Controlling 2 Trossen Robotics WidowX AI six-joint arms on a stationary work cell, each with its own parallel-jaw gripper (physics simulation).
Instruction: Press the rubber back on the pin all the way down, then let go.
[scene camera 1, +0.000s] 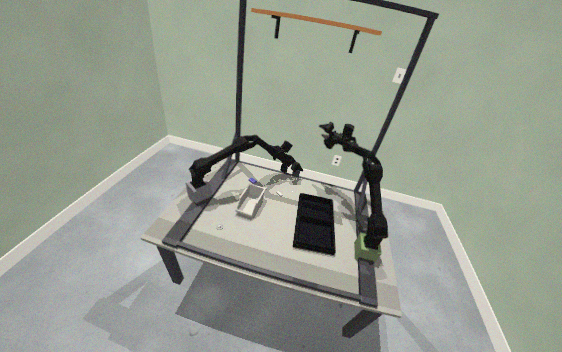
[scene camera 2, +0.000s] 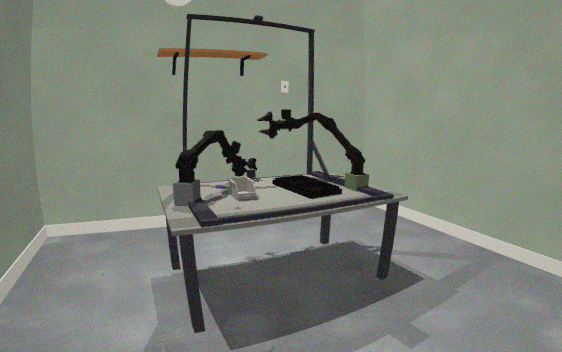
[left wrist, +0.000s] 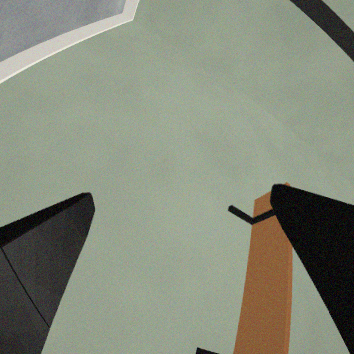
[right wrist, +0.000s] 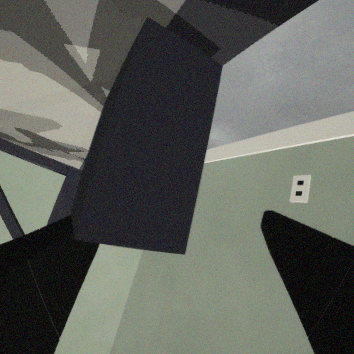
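Where they show: left gripper, between the fingertips: (scene camera 1: 320, 130) (scene camera 2: 258, 125) (left wrist: 182, 197); right gripper, between the fingertips: (scene camera 1: 300, 168); left arm's base, origin of its link: (scene camera 1: 370, 242) (scene camera 2: 357, 173); right arm's base, origin of its link: (scene camera 1: 198, 183) (scene camera 2: 186, 181).
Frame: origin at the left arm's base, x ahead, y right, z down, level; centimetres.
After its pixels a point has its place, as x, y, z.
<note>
I cannot make out the pin or its rubber back for certain. Pale specks (scene camera 1: 278, 180) lie at the back of the table beside my right gripper (scene camera 1: 293, 168) @[42.9, 53.1, 4.2] (scene camera 2: 248, 169) @[42.9, 53.1, 4.2] (right wrist: 170, 220) @[42.9, 53.1, 4.2], too small to name. The right gripper is open, low at the back of the table, beside a dark block (scene camera 1: 297, 174) @[44.0, 47.7, 5.9] (scene camera 2: 251, 174) @[45.5, 47.8, 5.7] (right wrist: 150, 140) @[47.8, 48.7, 5.1]. In the right wrist view the block fills much of the space above and between the fingers and hides the left-hand fingertip. My left gripper (scene camera 1: 322, 136) @[36.5, 58.9, -24.6] (scene camera 2: 259, 125) @[36.5, 58.9, -24.6] (left wrist: 182, 197) @[36.5, 58.9, -24.6] is open and empty, high above the table.
A white open bin (scene camera 1: 251, 201) @[65.3, 14.1, 8.1] (scene camera 2: 242, 189) @[61.8, 19.7, 7.7] stands left of a black tray (scene camera 1: 314, 250) @[25.7, -7.0, 7.6] (scene camera 2: 312, 194) @[35.4, -7.6, 6.6]. A purple piece (scene camera 1: 252, 180) @[70.8, 31.4, 7.4] (scene camera 2: 220, 186) @[70.9, 30.7, 7.7], a small white piece (scene camera 1: 279, 193) @[51.5, 26.6, 7.8] and a small pale item (scene camera 1: 219, 227) @[74.4, -8.9, 8.4] (scene camera 2: 237, 208) @[74.7, -9.5, 8.5] lie on the table. Dark frame posts (scene camera 1: 240, 75) @[87.1, 46.8, -51.3] rise behind.
</note>
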